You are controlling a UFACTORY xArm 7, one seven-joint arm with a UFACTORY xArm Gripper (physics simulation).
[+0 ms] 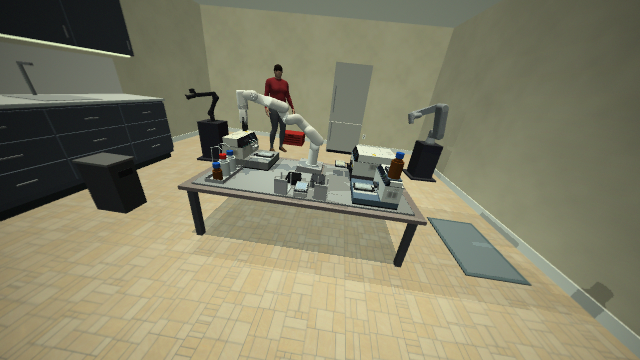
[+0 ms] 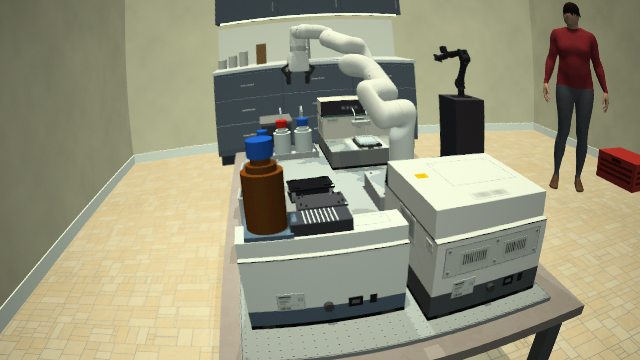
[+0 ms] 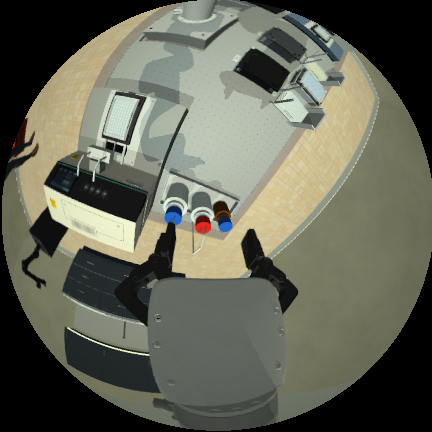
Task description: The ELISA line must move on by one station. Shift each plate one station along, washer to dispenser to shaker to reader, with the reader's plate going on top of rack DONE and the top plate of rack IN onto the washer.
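Frame: origin at the arm's base, x right, y back, z down, level; metres.
Where they show: gripper, fingertip midpoint: (image 1: 245,130) (image 2: 298,84) (image 3: 210,233); arm's base, origin of the base link: (image 1: 311,164).
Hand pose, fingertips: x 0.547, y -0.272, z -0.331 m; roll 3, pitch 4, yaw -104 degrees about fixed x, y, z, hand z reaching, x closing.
Note:
Things, the pixels of their top centre, and the offset from my fingertips. "spot": a spot on its surface instead.
- pale plate, middle of its top: (image 3: 117,116) (image 2: 366,138) (image 1: 265,153) dy +0.290, dx -0.072, dz +0.275 m
- blue-based machine, surface spot: (image 1: 375,201) spot: dy -0.330, dx -1.064, dz +0.338 m
- large white reader-like box, middle of its top: (image 2: 466,174) (image 1: 375,151) dy +0.219, dx -1.135, dz +0.114 m
- bluish plate, middle of its top: (image 3: 315,86) (image 1: 301,185) dy -0.239, dx -0.506, dz +0.316 m
- amber, surface spot: (image 3: 223,216) spot: dy -0.156, dx +0.157, dz +0.273 m
- large amber bottle, surface spot: (image 2: 263,195) spot: dy -0.270, dx -1.212, dz +0.072 m
My gripper (image 1: 244,127) (image 2: 298,80) (image 3: 210,233) is open and empty, high above the bottle end of the table. A pale plate (image 1: 265,154) (image 2: 367,140) (image 3: 120,117) lies on the deck of the washer (image 1: 240,139) (image 2: 340,128) (image 3: 92,220). Another plate (image 1: 363,186) (image 3: 322,33) lies on the blue-based machine (image 1: 375,201) at the other end. A plate (image 1: 341,164) sits beside the large white reader-like box (image 1: 372,152) (image 2: 465,190). A bluish plate (image 1: 301,186) (image 3: 311,86) stands between two grey upright holders (image 1: 281,186) (image 1: 320,192). Rack labels and the shaker cannot be made out.
Three capped bottles stand in a tray beside the washer: blue (image 3: 173,216), red (image 3: 202,226) and amber (image 3: 223,216). Two dark flat pads (image 3: 262,70) (image 3: 282,44) lie near the holders. A large amber bottle (image 1: 396,166) (image 2: 263,195) stands high on the blue-based machine.

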